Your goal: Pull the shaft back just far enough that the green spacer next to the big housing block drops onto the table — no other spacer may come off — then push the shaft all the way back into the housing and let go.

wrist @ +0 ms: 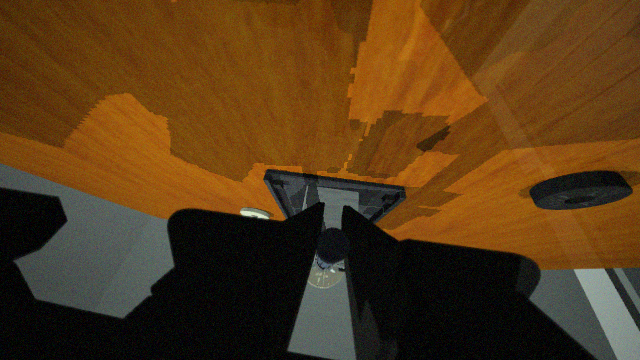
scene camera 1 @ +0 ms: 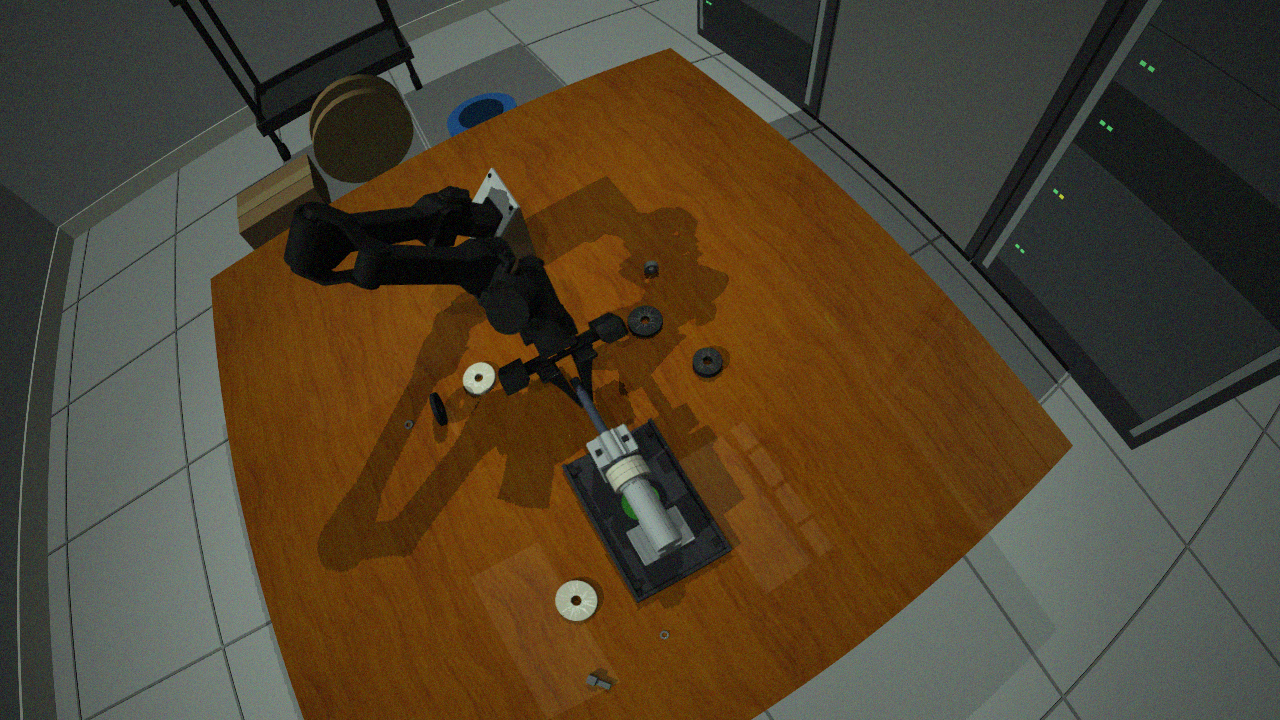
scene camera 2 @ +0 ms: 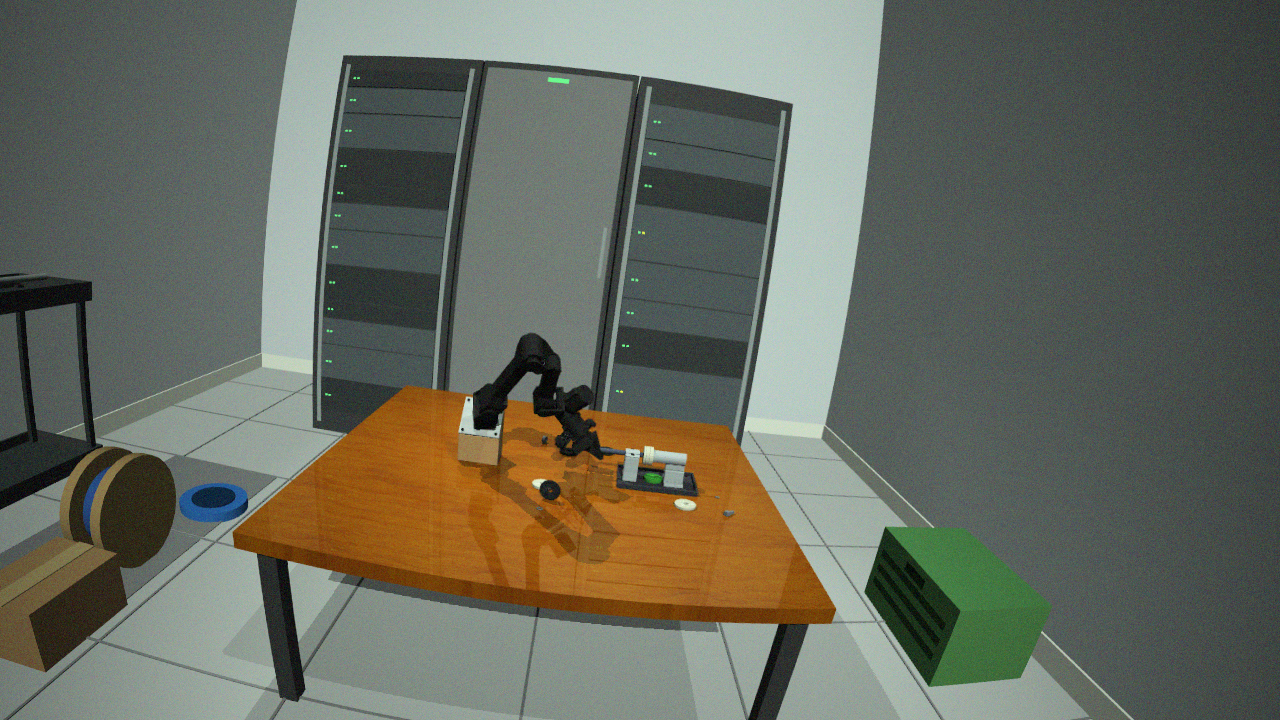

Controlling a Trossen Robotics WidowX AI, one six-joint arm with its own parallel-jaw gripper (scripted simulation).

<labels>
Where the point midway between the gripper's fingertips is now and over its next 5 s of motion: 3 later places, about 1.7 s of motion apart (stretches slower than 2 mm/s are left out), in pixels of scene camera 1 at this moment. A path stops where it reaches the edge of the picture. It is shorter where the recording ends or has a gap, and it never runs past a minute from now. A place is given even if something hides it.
My gripper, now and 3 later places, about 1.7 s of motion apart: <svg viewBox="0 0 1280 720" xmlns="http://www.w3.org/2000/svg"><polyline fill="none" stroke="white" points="586,404 589,408 594,417 599,426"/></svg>
</labels>
